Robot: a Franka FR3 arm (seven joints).
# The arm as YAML. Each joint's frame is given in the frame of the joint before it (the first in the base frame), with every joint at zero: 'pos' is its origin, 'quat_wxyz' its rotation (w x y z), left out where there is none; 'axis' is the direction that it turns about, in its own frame. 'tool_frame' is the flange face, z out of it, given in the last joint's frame.
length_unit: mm
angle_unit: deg
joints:
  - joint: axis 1
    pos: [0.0, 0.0, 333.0]
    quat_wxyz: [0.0, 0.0, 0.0, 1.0]
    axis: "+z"
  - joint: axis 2
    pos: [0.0, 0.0, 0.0]
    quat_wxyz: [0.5, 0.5, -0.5, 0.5]
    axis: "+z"
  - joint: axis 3
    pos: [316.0, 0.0, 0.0]
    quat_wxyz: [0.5, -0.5, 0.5, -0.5]
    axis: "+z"
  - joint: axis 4
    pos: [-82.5, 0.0, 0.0]
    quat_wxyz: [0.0, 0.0, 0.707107, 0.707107]
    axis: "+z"
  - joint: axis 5
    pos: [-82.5, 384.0, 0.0]
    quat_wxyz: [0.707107, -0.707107, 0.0, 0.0]
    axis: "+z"
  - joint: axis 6
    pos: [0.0, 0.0, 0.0]
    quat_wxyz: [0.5, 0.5, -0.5, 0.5]
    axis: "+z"
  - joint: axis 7
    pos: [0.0, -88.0, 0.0]
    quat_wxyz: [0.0, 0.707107, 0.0, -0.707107]
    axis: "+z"
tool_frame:
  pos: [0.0, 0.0, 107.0]
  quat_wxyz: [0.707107, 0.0, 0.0, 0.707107]
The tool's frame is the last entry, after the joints.
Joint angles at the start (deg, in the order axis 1, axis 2, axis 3, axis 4, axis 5, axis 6, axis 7):
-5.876 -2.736 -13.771 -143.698 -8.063 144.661 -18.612
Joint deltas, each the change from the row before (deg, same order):
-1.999 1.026 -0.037 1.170 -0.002 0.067 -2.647
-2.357 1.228 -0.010 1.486 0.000 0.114 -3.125
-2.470 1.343 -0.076 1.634 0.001 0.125 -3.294
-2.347 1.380 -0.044 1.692 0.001 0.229 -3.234
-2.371 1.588 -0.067 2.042 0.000 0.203 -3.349
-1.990 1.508 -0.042 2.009 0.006 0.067 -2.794
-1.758 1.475 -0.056 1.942 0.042 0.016 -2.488
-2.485 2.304 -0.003 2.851 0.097 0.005 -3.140
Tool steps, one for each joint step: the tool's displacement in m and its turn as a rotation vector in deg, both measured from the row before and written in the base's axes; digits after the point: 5 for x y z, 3 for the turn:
0.00037 -0.01822 0.00009 -0.412 0.103 0.594
0.00021 -0.02173 0.00065 -0.540 0.046 0.743
-0.00078 -0.02372 0.00063 -0.604 0.081 0.738
-0.00094 -0.02296 0.00076 -0.674 0.018 0.850
-0.00070 -0.02451 0.00127 -0.810 0.017 0.926
-0.00033 -0.02144 0.00132 -0.751 0.078 0.772
-0.00055 -0.01969 0.00088 -0.681 0.140 0.662
-0.00139 -0.02771 -0.00035 -0.894 0.324 0.629

